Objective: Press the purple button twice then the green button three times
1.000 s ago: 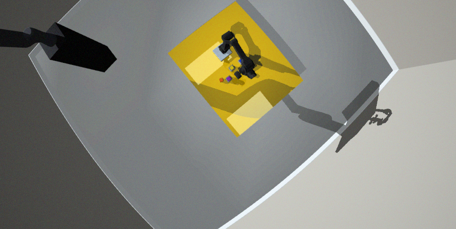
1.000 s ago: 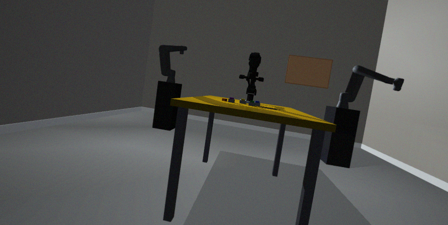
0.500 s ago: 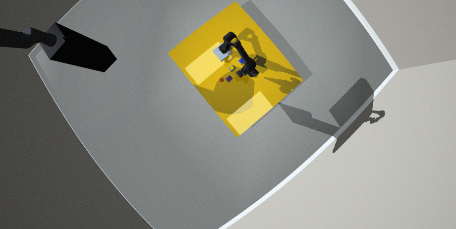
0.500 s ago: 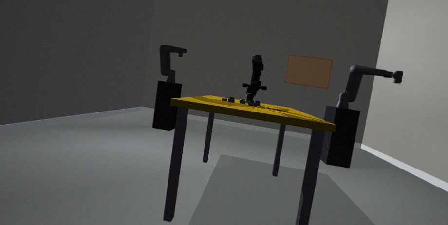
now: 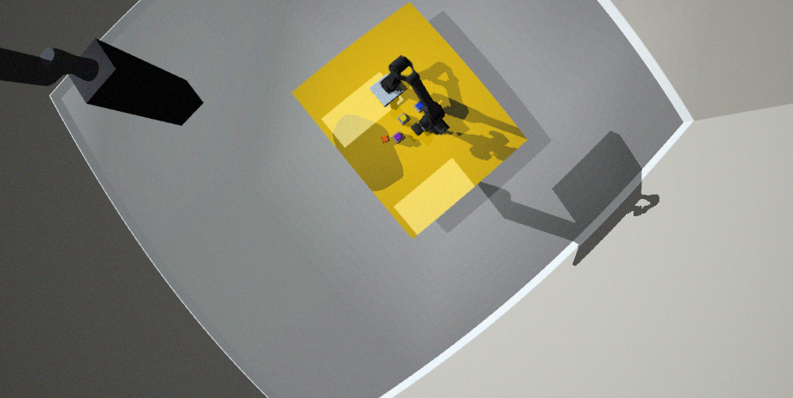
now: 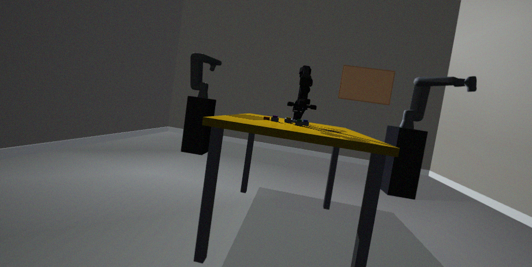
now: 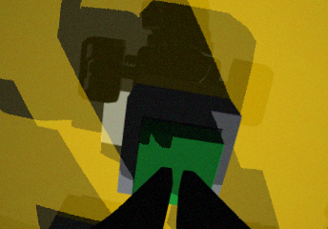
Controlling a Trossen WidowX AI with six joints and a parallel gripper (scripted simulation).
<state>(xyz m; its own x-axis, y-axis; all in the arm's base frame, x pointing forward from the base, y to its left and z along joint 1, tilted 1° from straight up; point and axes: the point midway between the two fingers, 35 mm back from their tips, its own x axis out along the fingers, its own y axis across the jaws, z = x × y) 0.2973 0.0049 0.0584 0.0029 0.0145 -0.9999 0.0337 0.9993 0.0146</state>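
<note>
The green button lies 1 cm below my gripper tip. Also, from my gripper tip: blue button: 10 cm behind, 5 cm to the left, 1 cm below; then orange block: 22 cm to the right, 9 cm behind, 3 cm below; then purple button: 16 cm to the right, 5 cm behind, 1 cm below.
</note>
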